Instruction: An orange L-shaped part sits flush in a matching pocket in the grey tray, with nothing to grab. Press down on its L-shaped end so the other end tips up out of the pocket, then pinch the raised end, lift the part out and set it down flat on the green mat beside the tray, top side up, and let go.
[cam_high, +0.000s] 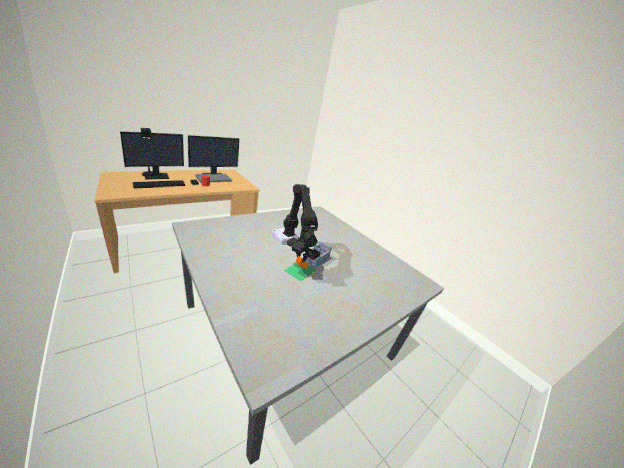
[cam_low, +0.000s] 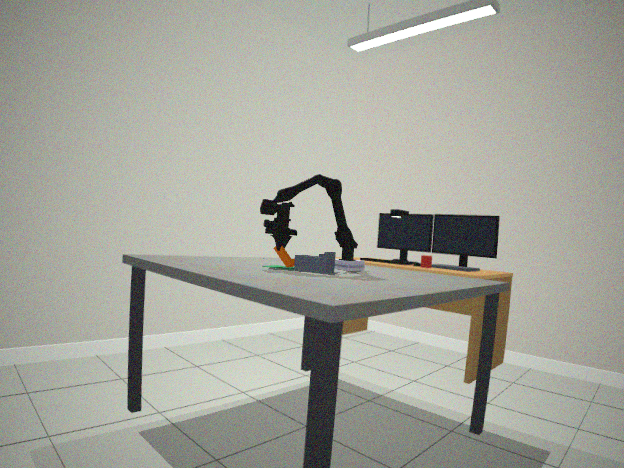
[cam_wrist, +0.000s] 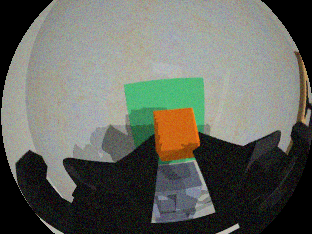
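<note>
Right now my gripper tip is 3 cm to the right of the orange L-shaped part, 3 cm above it and 2 cm past it. The rest, counted from my gripper tip: green mat: 9 cm below, 2 cm to the left.
</note>
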